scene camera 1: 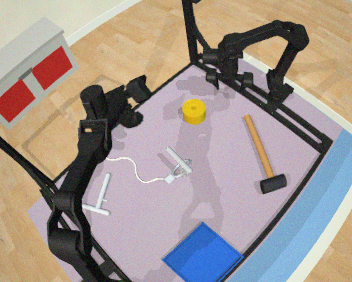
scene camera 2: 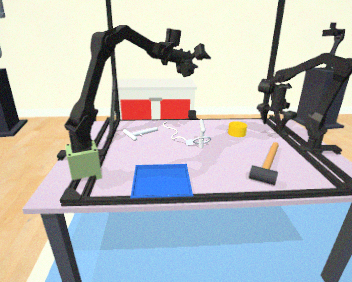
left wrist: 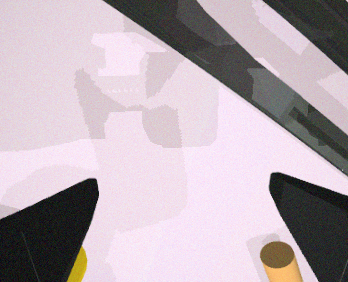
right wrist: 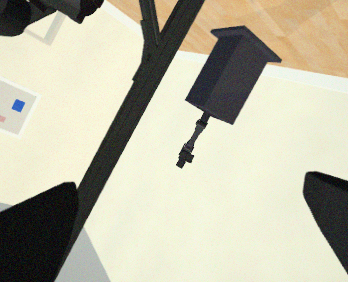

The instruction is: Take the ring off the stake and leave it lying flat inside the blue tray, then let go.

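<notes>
A thin pale ring is around the upright white stake, low on its post; the stake has a crossbar on top. A small white block on a white cord is beside the ring. The blue tray is empty near the table edge. My left gripper is open and empty above the table by the frame rail, away from the stake. My right gripper is open and empty, held high. Neither wrist view shows the ring.
A yellow cylinder stands beyond the stake. A mallet lies to the right. A second white T-shaped piece lies to the left. A green block is at the right arm's base.
</notes>
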